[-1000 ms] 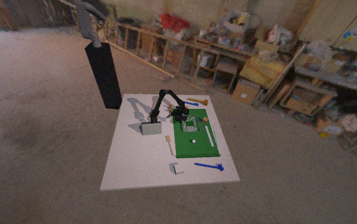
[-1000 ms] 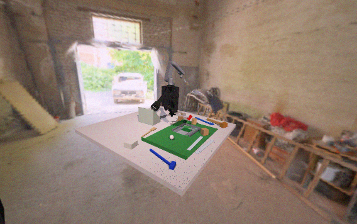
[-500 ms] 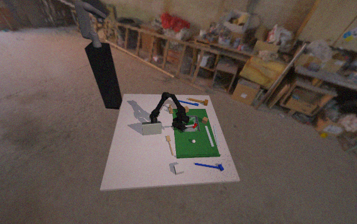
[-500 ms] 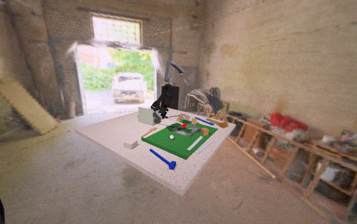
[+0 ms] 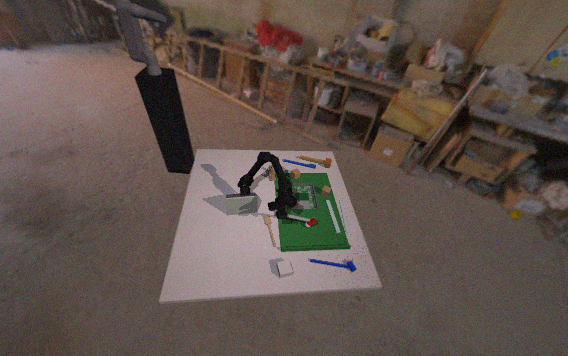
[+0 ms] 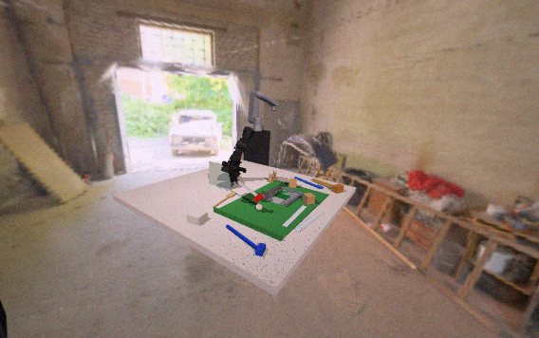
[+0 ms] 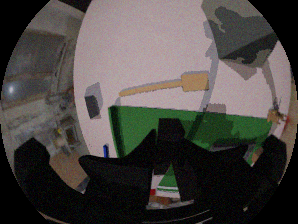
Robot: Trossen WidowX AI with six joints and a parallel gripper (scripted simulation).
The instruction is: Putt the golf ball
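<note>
Right now my gripper tip is 120 mm short of the red putter, 20 mm to the right of it and 10 mm above it. Also, from my gripper tip: green mat (220 mm ahead, 220 mm to the left, 140 mm below); white golf ball (210 mm ahead, 40 mm to the left, 110 mm below); white block (50 mm ahead, 290 mm to the right, 120 mm below).
</note>
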